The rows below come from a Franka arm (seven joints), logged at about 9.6 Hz.
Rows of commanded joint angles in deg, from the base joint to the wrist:
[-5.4, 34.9, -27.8, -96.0, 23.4, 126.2, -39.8]
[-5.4, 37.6, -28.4, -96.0, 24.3, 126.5, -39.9]
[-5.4, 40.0, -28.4, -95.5, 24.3, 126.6, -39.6]
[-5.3, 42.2, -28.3, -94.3, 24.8, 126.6, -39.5]
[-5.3, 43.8, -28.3, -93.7, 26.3, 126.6, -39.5]
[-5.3, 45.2, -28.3, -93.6, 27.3, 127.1, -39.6]
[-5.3, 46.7, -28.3, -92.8, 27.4, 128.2, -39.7]
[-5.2, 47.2, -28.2, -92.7, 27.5, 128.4, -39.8]
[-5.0, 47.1, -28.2, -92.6, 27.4, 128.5, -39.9]
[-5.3, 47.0, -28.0, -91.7, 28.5, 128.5, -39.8]
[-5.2, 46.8, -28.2, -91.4, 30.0, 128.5, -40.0]
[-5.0, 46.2, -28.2, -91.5, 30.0, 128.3, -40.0]
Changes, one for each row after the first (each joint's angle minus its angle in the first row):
[0.0, 2.7, -0.6, 0.0, 0.9, 0.3, -0.1]
[0.0, 5.1, -0.6, 0.5, 0.9, 0.4, 0.2]
[0.1, 7.3, -0.5, 1.7, 1.4, 0.4, 0.3]
[0.1, 8.9, -0.5, 2.3, 2.9, 0.4, 0.3]
[0.1, 10.3, -0.5, 2.4, 3.9, 0.9, 0.2]
[0.1, 11.8, -0.5, 3.2, 4.0, 2.0, 0.1]
[0.2, 12.3, -0.4, 3.3, 4.1, 2.2, 0.0]
[0.4, 12.2, -0.4, 3.4, 4.0, 2.3, -0.1]
[0.1, 12.1, -0.2, 4.3, 5.1, 2.3, 0.0]
[0.2, 11.9, -0.4, 4.6, 6.6, 2.3, -0.2]
[0.4, 11.3, -0.4, 4.5, 6.6, 2.1, -0.2]

